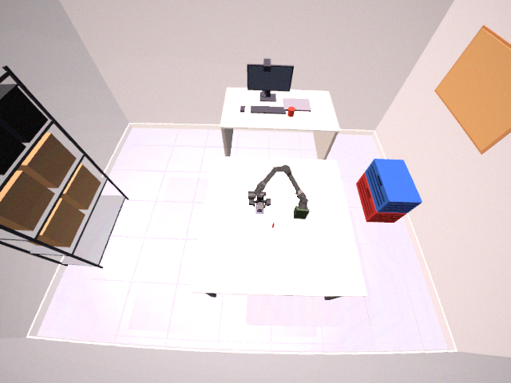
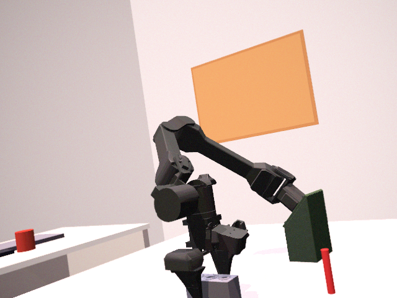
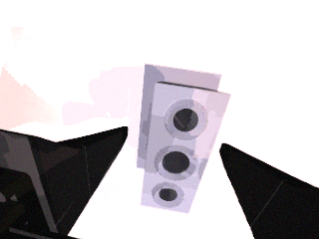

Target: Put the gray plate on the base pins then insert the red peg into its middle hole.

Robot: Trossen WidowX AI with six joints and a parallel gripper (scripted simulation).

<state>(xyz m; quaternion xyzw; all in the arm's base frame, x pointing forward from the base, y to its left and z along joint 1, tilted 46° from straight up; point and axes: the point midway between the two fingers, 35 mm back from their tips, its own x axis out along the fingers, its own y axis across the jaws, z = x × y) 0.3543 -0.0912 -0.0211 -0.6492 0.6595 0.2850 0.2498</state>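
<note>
Now: gripper tip 2 cm below the gray plate. The rest, counted from my gripper tip: base: 2 cm below; red peg: 12 cm behind, 18 cm to the left, 2 cm above.
</note>
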